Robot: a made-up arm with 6 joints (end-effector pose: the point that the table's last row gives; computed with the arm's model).
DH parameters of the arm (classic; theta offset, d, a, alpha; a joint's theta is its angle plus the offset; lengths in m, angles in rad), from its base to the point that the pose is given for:
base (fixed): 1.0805 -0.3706 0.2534 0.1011
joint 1: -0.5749 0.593 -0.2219 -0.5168
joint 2: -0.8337 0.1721 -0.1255 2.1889
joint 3: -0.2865 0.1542 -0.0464 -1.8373
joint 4: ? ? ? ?
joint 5: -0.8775 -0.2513 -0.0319 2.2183
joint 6: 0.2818 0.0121 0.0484 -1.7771
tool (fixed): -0.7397 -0.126 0 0
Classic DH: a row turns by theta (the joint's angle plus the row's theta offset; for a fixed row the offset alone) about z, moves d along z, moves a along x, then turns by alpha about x.
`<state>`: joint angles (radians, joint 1 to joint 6).
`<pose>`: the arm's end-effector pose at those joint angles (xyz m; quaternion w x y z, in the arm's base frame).
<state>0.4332 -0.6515 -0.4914 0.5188 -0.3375 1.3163</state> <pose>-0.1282 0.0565 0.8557 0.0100 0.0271 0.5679 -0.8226</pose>
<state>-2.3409 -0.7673 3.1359 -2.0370 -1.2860 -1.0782</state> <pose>0.1894 0.1119 -0.4272 0.9326 -0.0938 0.3409 -0.0717</pose>
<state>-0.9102 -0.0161 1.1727 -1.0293 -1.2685 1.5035</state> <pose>-0.1446 0.9180 0.6511 0.4215 -0.7033 -0.2448 0.5175</pose>
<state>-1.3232 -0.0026 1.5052 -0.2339 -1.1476 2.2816</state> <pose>0.1957 1.0913 0.2731 0.6177 -0.2802 0.1252 0.7241</pose>
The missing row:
joint 4: -0.3062 0.4488 -0.0204 2.3875
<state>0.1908 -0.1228 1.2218 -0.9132 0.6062 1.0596</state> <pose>-0.6473 0.0923 0.6805 0.5002 -0.8591 -0.0667 -0.0853</pose>
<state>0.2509 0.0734 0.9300 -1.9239 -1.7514 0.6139</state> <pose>-0.5067 -0.1461 0.8716 0.3021 -0.5738 -0.7544 0.1021</pose>
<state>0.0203 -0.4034 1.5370 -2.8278 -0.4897 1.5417</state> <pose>-0.7407 0.3272 0.2409 0.5191 -0.4166 -0.4977 -0.5561</pose>
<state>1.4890 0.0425 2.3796 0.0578 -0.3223 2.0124</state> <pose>-0.1730 -0.2929 -0.0512 0.1671 0.6092 0.6933 -0.3469</pose>
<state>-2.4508 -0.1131 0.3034 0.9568 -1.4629 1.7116</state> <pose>0.8546 0.6542 0.6998 0.6487 0.1069 -0.3688 0.6571</pose>
